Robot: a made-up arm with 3 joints. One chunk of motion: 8 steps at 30 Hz.
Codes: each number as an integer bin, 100 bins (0 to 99) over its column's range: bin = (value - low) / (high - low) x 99, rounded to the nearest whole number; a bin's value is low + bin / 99 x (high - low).
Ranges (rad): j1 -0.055..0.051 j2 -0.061..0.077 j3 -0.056..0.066
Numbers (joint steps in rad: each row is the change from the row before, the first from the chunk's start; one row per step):
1: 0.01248 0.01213 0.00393
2: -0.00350 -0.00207 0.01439
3: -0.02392 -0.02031 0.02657
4: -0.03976 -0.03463 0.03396
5: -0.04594 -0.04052 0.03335
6: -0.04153 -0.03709 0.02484
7: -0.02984 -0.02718 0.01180
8: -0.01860 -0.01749 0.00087
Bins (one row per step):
1: 63 52 49
2: 48 42 57
3: 29 29 67
4: 14 19 73
5: 8 15 73
6: 13 17 66
7: 23 24 55
8: 34 31 46

